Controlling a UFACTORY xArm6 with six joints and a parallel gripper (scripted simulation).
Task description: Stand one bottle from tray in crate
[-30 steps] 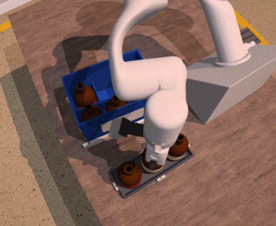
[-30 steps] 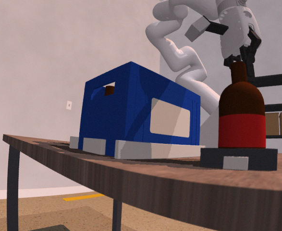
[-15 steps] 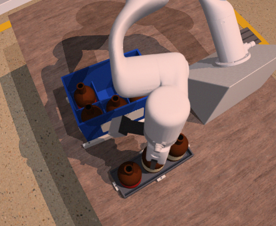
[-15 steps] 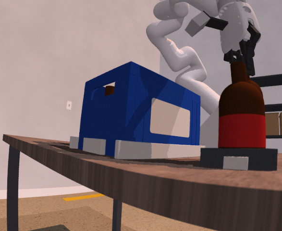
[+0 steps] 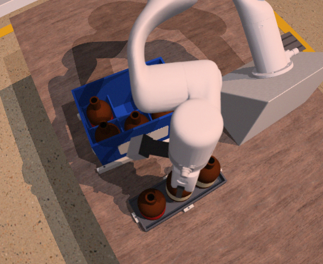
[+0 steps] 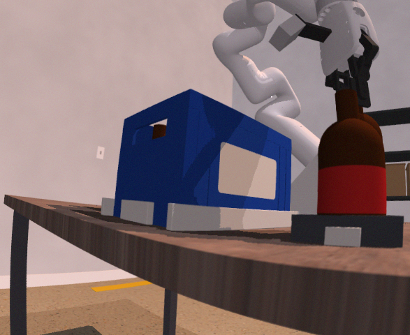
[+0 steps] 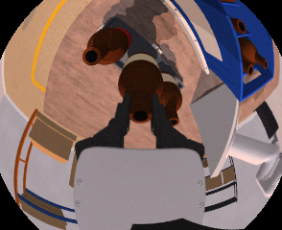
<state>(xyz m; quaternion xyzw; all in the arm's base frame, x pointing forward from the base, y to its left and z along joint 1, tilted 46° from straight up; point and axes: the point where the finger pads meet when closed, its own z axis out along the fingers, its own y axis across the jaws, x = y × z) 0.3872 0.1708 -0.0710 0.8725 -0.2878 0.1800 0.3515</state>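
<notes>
Right now the red-labelled bottle is 110 mm below my hand, 90 mm ahead of it and 10 mm to the left of it. The rest, counted from my hand: grey tray 180 mm below; blue crate 250 mm to the right, 110 mm below, 30 mm ahead; cream-labelled bottle 110 mm below, 90 mm behind, 10 mm to the right.
</notes>
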